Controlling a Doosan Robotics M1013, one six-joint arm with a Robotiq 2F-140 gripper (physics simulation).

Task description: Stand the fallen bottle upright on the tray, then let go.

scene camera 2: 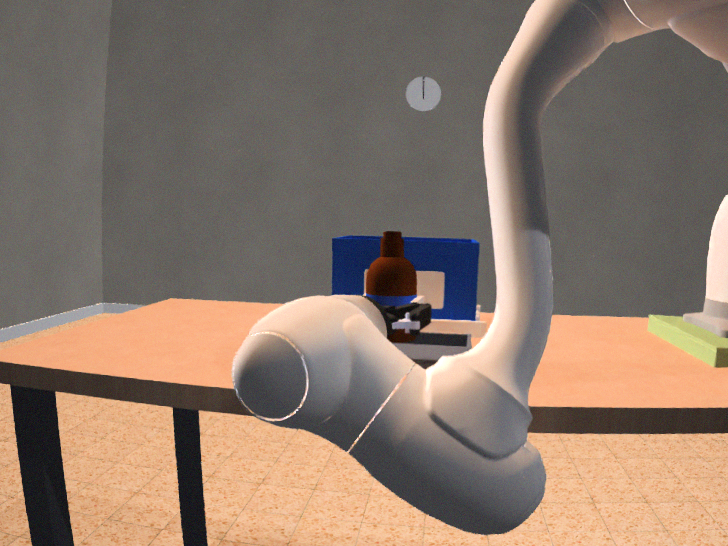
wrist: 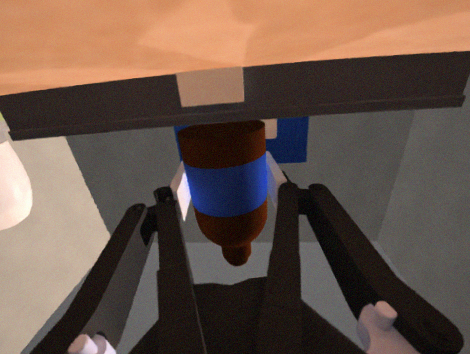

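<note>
The brown bottle with a blue band stands upright between the fingers, neck up in the scene view; the wrist view shows it upside down. My gripper lies level and is shut on the bottle around its blue band. The dark grey tray is low beneath the bottle, partly hidden by the arm in the scene view. In the wrist view the bottle's base shows close to the tray wall's rim. Whether the base touches the tray floor cannot be seen.
A blue bin with a tan label stands behind the bottle and tray. The arm's wrist joint and forearm hang in front of the table edge. A green slab lies at the right, near a white robot part.
</note>
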